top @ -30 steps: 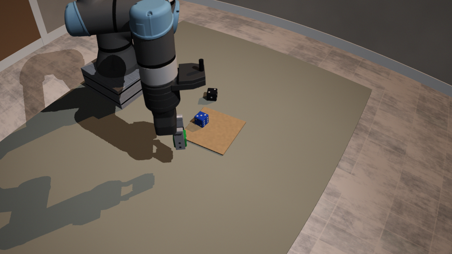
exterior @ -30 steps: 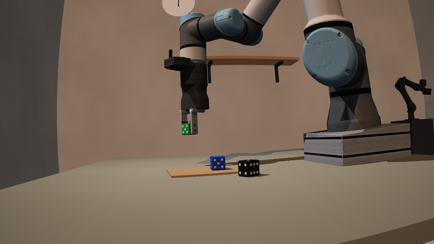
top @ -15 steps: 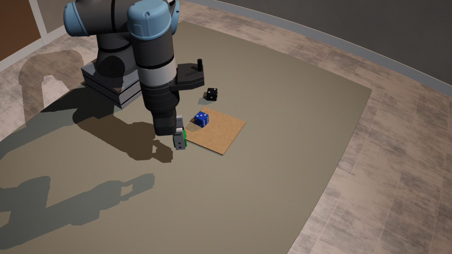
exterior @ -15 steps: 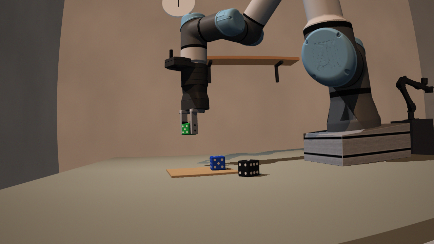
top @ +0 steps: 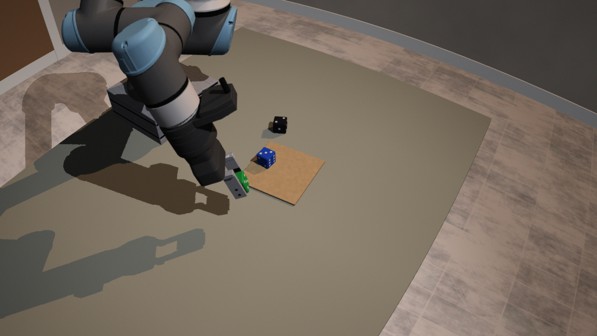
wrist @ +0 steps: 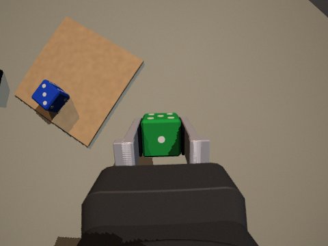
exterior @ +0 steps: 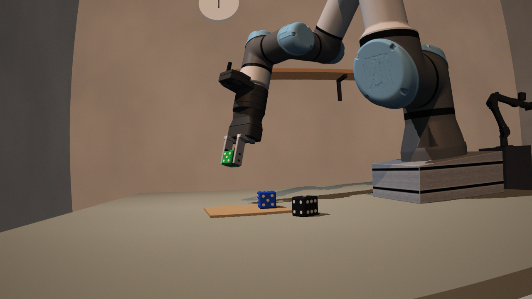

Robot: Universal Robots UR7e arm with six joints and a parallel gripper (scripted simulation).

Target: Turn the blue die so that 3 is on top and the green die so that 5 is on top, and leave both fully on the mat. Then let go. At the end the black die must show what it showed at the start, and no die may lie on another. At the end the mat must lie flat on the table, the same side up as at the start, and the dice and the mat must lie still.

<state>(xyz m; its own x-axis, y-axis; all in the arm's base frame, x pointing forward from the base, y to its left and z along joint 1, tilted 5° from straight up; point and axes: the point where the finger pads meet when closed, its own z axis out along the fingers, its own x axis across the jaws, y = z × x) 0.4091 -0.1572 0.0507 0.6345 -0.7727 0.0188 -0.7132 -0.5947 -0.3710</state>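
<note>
My hand is right at the green die. Round my hand: brown mat: 15 cm to the left, 10 cm below, 1 cm behind; then black die: 26 cm to the left, 9 cm below, 9 cm behind; then blue die: 15 cm to the left, 8 cm below, 5 cm behind.
</note>
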